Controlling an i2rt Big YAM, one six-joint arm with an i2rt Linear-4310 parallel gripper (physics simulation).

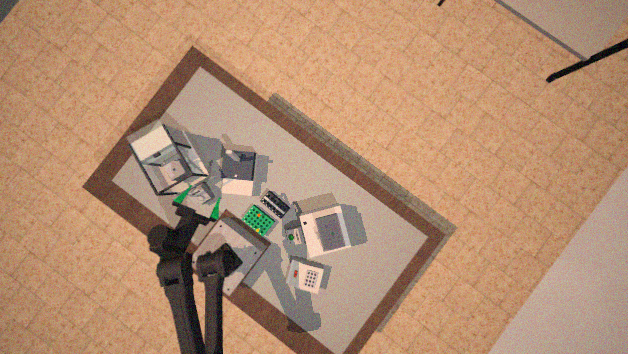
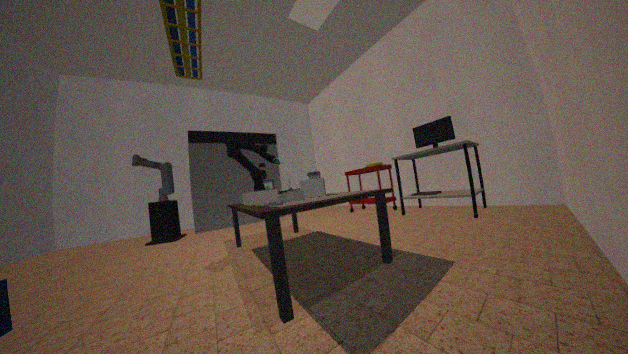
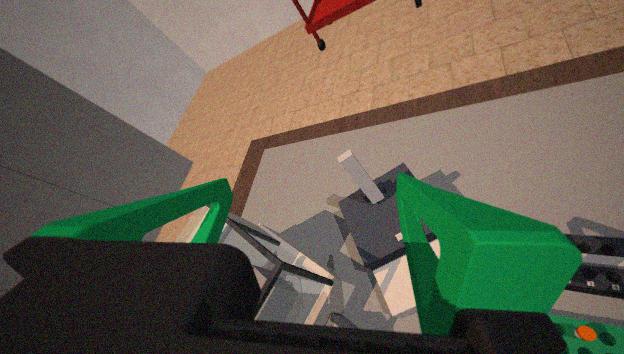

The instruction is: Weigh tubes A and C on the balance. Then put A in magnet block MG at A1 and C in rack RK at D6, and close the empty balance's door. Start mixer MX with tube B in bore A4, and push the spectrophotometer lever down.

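Where they show: gripper, between the fingertips: [image 1: 205, 191] [image 2: 277, 162] [image 3: 308, 185]; arm's base, origin of its link: [image 1: 227, 258] [image 2: 259, 190].
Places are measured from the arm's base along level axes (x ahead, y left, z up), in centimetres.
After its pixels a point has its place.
My gripper [image 1: 204, 192] @[x 21.3, y 21.4, z 26.2 cm] [image 3: 308, 185] @[x 21.3, y 21.4, z 26.2 cm] is open and empty, above the table beside the glass-walled balance [image 1: 159, 193] @[x 1.5, y 37.2, z 11.1 cm] [image 3: 280, 265] @[x 15.9, y 34.4, z 11.2 cm]. Whether the balance door is shut is unclear. The green rack [image 1: 246, 218] @[x 15.0, y 8.7, z -9.2 cm] holds an orange-capped tube [image 1: 259, 215] @[x 21.8, y 5.4, z -4.7 cm] [image 3: 586, 333] @[x 21.6, y 5.6, z -4.6 cm] and a yellow-capped tube [image 1: 257, 230] @[x 16.7, y 0.8, z -4.6 cm]; their letters are unreadable. A black block with holes [image 1: 275, 204] @[x 30.5, y 4.4, z -5.5 cm] [image 3: 580, 285] @[x 26.7, y 5.9, z -6.5 cm], apparently the magnet block, lies beside the rack. A dark-topped device [image 1: 239, 169] @[x 29.1, y 26.9, z -2.0 cm] [image 3: 370, 227] @[x 26.5, y 30.7, z -2.1 cm], perhaps the spectrophotometer, has a raised light bar [image 3: 362, 175] @[x 32.2, y 30.8, z 5.6 cm]. A white box with a hole grid and red switch [image 1: 311, 276] @[x 22.1, y -30.7, z -2.9 cm] may be the mixer.
A large white device with a dark panel [image 1: 327, 230] @[x 42.1, y -18.1, z 8.9 cm] stands right of the rack, beside a small unit with a green button [image 1: 293, 237] @[x 27.4, y -12.3, z -2.9 cm]. The arm's mounting plate [image 1: 230, 235] @[x 7.6, y 6.8, z -0.1 cm] is at the table's near edge. A red cart [image 2: 368, 171] stands beyond the table.
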